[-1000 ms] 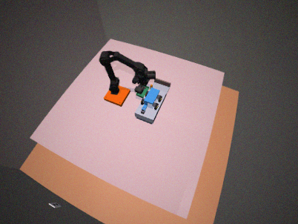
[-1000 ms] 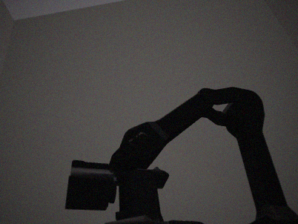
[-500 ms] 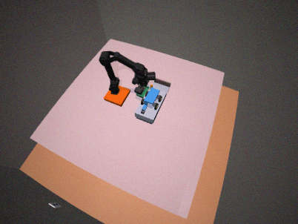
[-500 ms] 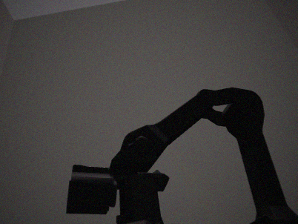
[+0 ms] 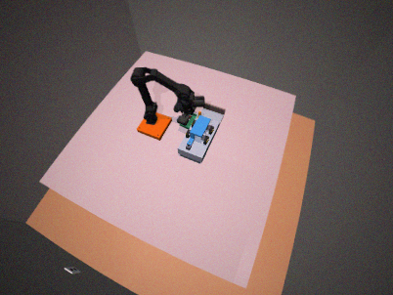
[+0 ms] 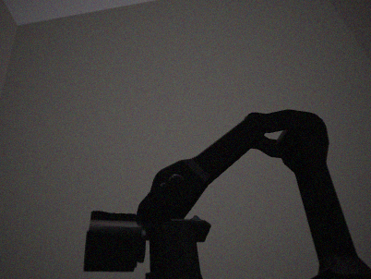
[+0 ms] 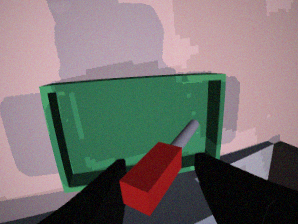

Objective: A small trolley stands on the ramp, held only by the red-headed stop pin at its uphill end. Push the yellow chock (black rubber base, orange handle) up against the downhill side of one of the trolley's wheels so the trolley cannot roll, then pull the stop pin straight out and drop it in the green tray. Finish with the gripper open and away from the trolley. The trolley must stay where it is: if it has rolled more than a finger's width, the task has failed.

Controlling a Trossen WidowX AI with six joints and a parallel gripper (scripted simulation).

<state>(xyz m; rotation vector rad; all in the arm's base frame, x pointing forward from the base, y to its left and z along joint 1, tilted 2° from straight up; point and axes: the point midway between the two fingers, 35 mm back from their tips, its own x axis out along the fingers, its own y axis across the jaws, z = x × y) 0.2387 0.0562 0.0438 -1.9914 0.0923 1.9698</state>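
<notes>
My gripper tip is 10 mm to the right of the stop pin and 10 mm above it. Also, from my gripper tip: ramp 130 mm to the right, 90 mm ahead; blue trolley 130 mm to the right, 90 mm ahead, 70 mm above.
</notes>
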